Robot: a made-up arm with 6 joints. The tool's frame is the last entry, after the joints.
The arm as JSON. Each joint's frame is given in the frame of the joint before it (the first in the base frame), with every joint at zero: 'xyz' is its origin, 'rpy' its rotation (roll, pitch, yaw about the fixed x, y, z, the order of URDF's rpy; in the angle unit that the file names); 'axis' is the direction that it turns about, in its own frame. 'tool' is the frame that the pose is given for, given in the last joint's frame.
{
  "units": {
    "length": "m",
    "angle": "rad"
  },
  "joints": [
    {
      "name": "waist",
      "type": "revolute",
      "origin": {
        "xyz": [
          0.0,
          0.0,
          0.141
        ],
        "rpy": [
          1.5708,
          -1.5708,
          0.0
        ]
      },
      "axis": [
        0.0,
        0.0,
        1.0
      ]
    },
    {
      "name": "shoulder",
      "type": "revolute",
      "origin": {
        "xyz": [
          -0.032,
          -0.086,
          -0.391
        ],
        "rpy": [
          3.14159,
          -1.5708,
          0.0
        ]
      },
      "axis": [
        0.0,
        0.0,
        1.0
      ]
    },
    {
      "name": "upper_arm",
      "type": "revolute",
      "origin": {
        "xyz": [
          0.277,
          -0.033,
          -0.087
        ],
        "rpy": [
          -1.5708,
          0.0,
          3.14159
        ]
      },
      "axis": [
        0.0,
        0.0,
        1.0
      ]
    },
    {
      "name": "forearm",
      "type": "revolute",
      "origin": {
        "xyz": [
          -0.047,
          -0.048,
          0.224
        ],
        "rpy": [
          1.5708,
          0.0,
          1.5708
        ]
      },
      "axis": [
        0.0,
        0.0,
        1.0
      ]
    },
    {
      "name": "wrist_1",
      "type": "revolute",
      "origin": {
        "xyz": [
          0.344,
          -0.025,
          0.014
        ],
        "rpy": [
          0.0,
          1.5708,
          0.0
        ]
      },
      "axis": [
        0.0,
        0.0,
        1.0
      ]
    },
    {
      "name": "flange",
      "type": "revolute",
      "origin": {
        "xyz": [
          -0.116,
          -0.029,
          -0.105
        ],
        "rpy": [
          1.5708,
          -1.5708,
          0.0
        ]
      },
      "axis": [
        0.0,
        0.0,
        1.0
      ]
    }
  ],
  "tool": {
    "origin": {
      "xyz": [
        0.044,
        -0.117,
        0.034
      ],
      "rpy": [
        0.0,
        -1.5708,
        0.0
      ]
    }
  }
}
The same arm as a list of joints. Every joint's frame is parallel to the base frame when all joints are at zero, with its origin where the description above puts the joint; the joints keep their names.
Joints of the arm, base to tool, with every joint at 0 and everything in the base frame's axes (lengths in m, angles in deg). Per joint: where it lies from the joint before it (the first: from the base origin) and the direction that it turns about. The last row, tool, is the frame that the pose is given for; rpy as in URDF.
waist: axis -y origin 0 0 0.141
shoulder: axis +z origin 0.086 0.391 -0.032
upper_arm: axis -x origin -0.033 -0.277 -0.087
forearm: axis +y origin -0.224 -0.047 0.048
wrist_1: axis -z origin 0.025 0.014 -0.344
flange: axis +x origin 0.029 0.116 0.105
tool: origin 0.034 -0.117 -0.044 rpy 0 0 0

